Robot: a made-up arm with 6 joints.
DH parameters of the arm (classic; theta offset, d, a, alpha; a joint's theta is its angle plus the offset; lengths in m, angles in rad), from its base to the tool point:
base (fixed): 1.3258 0 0.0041 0
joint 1: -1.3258 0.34 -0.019 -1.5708
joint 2: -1.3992 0 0.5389 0
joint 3: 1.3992 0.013 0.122 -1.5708
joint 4: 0 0.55 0 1.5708
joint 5: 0 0.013 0.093 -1.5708
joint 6: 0 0.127 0.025 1.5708
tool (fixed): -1.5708 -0.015 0 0
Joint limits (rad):
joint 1: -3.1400..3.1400
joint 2: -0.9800..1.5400
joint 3: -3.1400..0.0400
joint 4: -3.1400..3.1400
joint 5: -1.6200..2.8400
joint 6: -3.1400..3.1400
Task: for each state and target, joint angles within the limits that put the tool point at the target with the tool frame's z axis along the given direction. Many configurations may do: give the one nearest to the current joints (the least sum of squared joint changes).
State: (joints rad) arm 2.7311 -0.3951 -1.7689 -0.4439 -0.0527 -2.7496
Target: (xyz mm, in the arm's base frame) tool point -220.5 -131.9 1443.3 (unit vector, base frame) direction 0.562 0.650 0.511
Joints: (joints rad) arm 3.1391 -0.1999 -2.2039 -0.8622 -0.8009 -3.1400
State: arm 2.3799 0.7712 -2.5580 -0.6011 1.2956 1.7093
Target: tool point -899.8 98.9 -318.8 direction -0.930 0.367 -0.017
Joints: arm 3.0245 1.5400 -1.9684 -0.4148 0.5404 2.1965
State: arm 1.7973 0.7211 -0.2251 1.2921 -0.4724 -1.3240
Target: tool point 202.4 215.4 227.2 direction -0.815 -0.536 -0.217
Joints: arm 1.0618 -0.0352 0.0142 1.0855 -0.2424 -2.1644
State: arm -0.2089 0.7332 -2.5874 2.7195 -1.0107 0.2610
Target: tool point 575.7 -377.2 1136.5 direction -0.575 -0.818 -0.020
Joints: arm -0.6072 0.4185 -2.7898 3.1375 -0.9114 0.0230
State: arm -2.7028 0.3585 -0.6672 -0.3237 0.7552 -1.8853
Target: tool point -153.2 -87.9 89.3 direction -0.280 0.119 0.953
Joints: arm -2.6112 0.5555 -0.3052 -0.4592 1.4046 -1.7641
